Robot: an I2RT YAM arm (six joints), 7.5 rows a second.
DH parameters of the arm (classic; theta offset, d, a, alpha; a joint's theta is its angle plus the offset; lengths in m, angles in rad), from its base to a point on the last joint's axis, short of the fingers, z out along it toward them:
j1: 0 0.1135 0.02 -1.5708
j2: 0 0 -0.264 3.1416
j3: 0.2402 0 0.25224 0
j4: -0.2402 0 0.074 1.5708
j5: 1.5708 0 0 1.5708
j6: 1.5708 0.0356 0 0
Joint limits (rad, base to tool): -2.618..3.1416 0..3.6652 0..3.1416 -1.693..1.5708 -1.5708..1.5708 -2.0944..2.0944
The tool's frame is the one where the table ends.
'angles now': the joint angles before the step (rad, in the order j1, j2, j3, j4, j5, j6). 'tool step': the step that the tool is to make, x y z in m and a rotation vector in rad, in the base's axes. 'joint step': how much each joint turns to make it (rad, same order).
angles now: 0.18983, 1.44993, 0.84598, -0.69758, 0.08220, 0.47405
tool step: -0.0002, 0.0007, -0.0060, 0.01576, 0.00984, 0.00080
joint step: 0.00051, 0.01175, -0.01431, 0.01906, -0.01680, 0.00428
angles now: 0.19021, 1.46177, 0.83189, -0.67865, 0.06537, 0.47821
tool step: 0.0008, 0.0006, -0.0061, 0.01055, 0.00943, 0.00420
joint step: -0.00007, 0.01655, -0.01065, 0.02000, -0.01283, -0.00102
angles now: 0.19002, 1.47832, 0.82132, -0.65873, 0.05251, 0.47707
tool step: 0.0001, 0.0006, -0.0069, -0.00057, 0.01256, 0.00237
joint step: 0.00198, 0.01800, -0.01237, 0.01793, -0.00186, 0.00007
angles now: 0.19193, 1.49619, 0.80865, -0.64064, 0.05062, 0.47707
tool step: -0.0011, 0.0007, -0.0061, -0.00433, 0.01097, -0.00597
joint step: 0.00417, 0.01264, -0.01403, 0.01457, 0.00445, 0.00937
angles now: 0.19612, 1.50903, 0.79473, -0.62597, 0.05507, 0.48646
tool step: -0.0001, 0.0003, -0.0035, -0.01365, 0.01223, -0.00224
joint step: 0.00290, 0.01250, -0.00248, 0.00015, 0.01185, 0.00259
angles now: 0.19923, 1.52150, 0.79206, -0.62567, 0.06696, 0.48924
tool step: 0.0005, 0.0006, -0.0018, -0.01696, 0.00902, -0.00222
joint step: 0.00414, 0.01079, 0.00322, -0.00489, 0.01581, 0.00315
